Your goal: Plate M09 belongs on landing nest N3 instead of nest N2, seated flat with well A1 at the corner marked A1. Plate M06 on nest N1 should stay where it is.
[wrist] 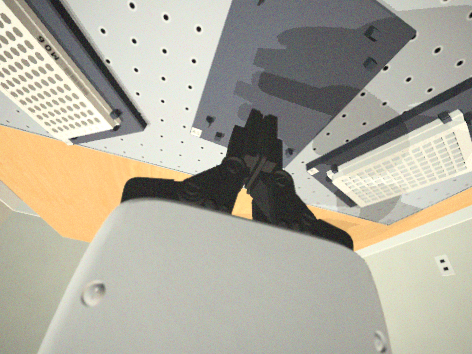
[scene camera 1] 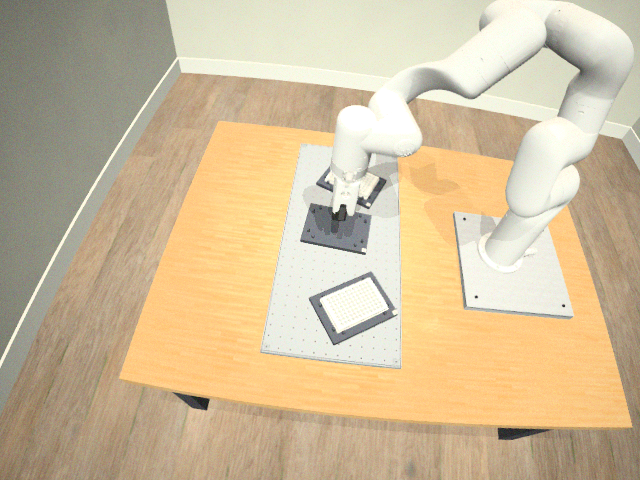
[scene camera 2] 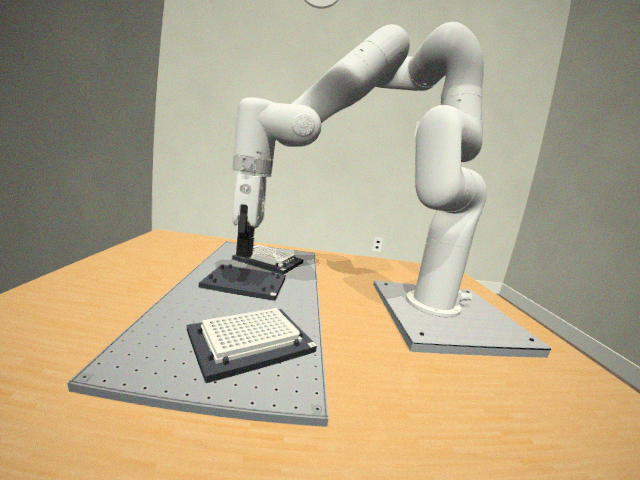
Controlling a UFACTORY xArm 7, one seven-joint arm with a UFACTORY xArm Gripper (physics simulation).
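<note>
My gripper point(scene camera 1: 339, 219) point(scene camera 2: 244, 254) point(wrist: 256, 129) is shut and empty, pointing down above the vacant middle nest point(scene camera 1: 317, 235) point(scene camera 2: 222, 281) point(wrist: 225, 75). Plate M06 point(scene camera 1: 354, 304) point(scene camera 2: 250, 330) point(wrist: 50, 75) sits on the nearest nest point(scene camera 1: 359, 326) point(scene camera 2: 263, 359) point(wrist: 87, 65). The other white plate point(scene camera 1: 370, 184) point(scene camera 2: 273, 254) point(wrist: 405, 165), its name unreadable, is on the far nest point(scene camera 1: 373, 196) point(scene camera 2: 292, 265) point(wrist: 390, 134). My gripper partly hides it in both scene views. The nest numbers are unreadable, and I cannot tell its A1 well or exact seating.
The nests stand on a grey perforated board point(scene camera 1: 294, 289) point(scene camera 2: 129, 351) point(wrist: 150, 50) on the wooden table point(scene camera 1: 206, 310) point(scene camera 2: 413, 413). Small pegs rise from the nests. The arm's base plate point(scene camera 1: 511, 289) point(scene camera 2: 465, 335) stands right of the board in the scene views.
</note>
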